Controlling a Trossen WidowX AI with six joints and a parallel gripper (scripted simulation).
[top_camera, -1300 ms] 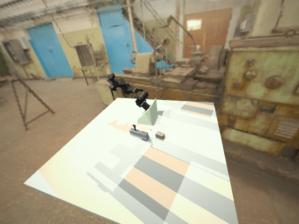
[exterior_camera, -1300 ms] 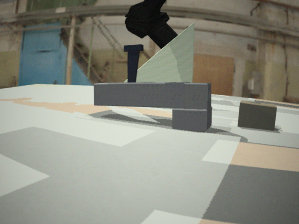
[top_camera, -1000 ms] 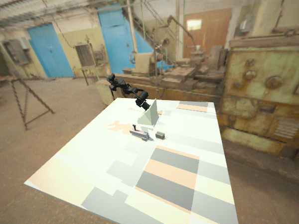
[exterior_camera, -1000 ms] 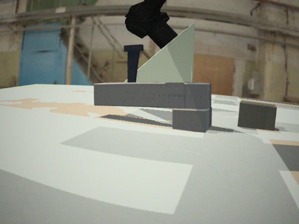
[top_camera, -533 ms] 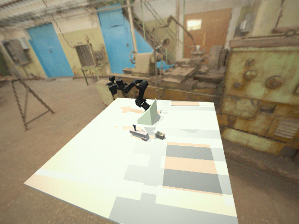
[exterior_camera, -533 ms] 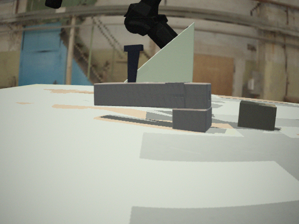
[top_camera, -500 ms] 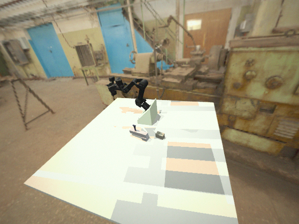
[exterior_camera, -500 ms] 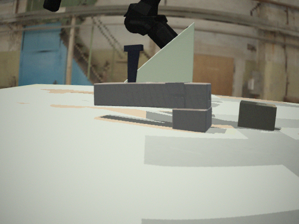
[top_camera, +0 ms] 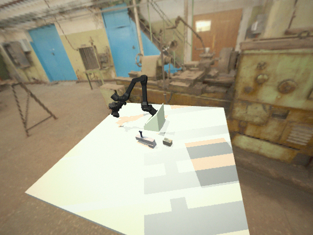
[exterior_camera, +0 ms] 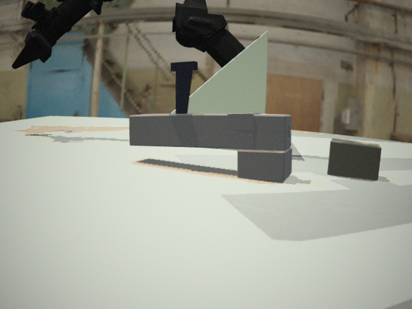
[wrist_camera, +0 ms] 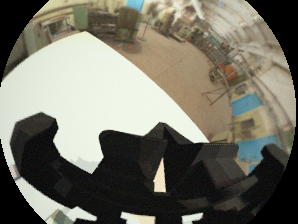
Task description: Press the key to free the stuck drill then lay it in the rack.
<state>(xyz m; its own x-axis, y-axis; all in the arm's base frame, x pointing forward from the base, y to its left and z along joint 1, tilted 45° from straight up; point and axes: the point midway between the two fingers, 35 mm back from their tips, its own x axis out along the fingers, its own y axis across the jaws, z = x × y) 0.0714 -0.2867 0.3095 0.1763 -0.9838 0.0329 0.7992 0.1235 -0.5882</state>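
The key lies 400 mm to the left of my gripper tip, 170 mm ahead of it and 50 mm below it. From my gripper tip the other things lie so: grey housing bar: 440 mm to the left, 180 mm ahead, 100 mm below; drill: 460 mm to the left, 180 mm ahead, 90 mm below; grey-brown block: 620 mm to the left, 140 mm ahead, 120 mm below.
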